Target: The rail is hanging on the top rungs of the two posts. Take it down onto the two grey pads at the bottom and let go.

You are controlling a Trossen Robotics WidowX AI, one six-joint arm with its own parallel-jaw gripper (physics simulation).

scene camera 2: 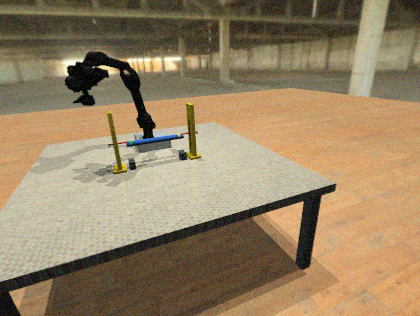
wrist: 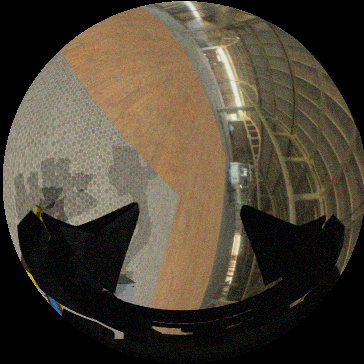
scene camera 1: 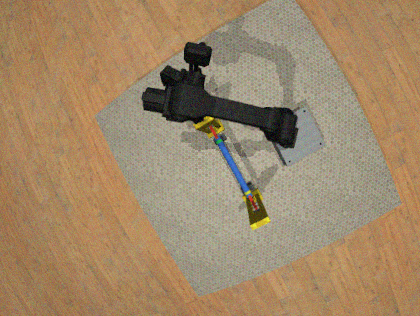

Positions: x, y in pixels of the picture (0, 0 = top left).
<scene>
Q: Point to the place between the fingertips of my gripper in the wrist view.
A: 191, 209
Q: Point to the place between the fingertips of my gripper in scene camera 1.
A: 201, 56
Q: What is my gripper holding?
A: Nothing.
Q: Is my gripper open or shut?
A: Open.
</scene>
